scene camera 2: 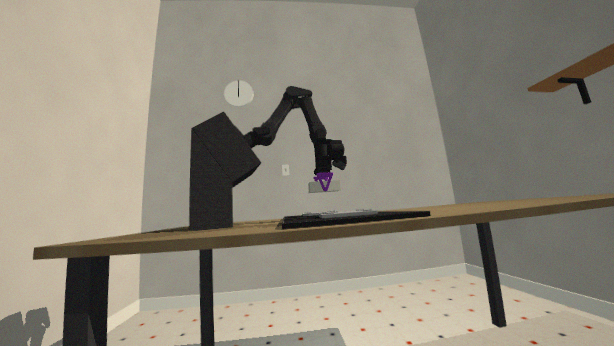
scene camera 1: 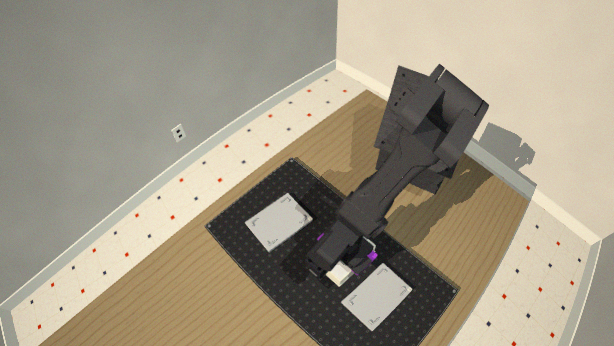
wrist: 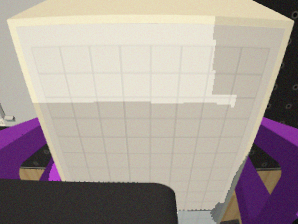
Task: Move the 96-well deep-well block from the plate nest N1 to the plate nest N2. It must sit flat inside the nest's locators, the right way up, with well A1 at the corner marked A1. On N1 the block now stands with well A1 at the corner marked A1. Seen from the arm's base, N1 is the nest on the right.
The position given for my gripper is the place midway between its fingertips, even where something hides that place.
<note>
In view: my gripper [wrist: 150, 111] and a cream 96-well deep-well block [wrist: 178, 100].
</note>
